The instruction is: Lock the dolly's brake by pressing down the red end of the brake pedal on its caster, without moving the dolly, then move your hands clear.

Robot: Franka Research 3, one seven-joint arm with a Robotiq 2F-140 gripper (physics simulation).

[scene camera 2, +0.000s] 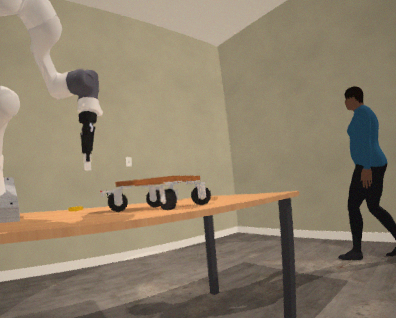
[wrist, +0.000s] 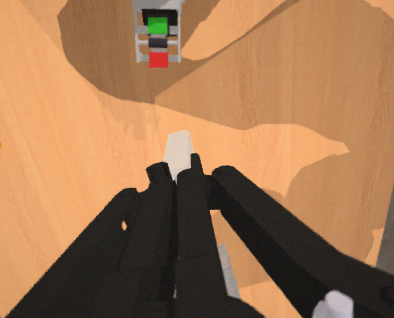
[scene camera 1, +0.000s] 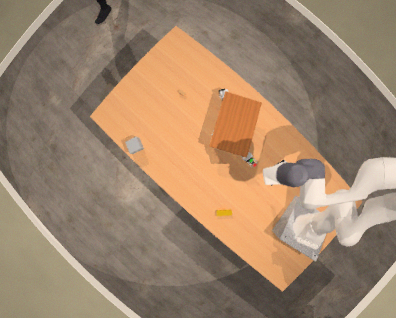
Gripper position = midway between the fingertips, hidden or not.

In view: the gripper (wrist: pixel 182 147) and a dolly (scene camera 1: pixel 238 115).
The dolly is seen too in scene camera 2 (scene camera 2: pixel 157 196).
